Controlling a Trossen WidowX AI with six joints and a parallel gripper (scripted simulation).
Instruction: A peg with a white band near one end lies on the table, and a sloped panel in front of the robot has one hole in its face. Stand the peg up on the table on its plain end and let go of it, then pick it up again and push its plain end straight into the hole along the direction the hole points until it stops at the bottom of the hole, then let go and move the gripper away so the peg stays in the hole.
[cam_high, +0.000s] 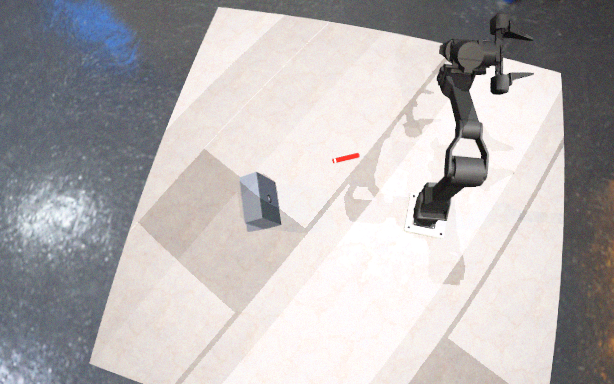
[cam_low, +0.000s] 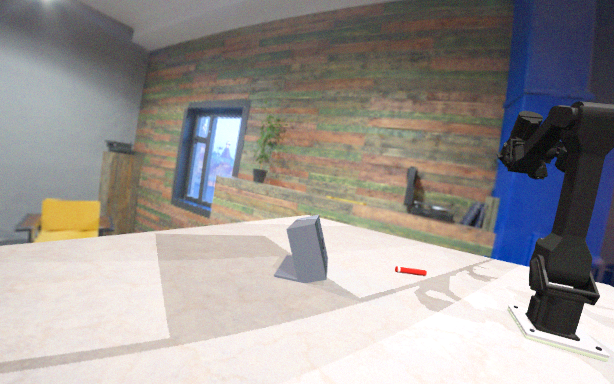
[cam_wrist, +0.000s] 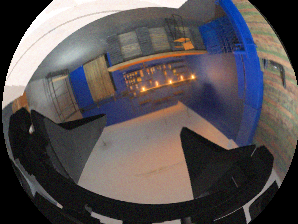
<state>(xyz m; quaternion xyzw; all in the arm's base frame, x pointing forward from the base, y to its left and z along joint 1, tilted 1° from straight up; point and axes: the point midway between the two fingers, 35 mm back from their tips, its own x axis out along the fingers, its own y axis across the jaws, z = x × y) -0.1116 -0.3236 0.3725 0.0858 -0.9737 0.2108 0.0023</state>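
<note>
Now: gripper tip 420 mm short of the red peg, 200 mm to the right of it and 390 mm above it. Also, from my gripper tip: grey sloped panel 600 mm ahead, 390 mm to the left, 340 mm below; panel foot 630 mm ahead, 400 mm to the left, 390 mm below.
</note>
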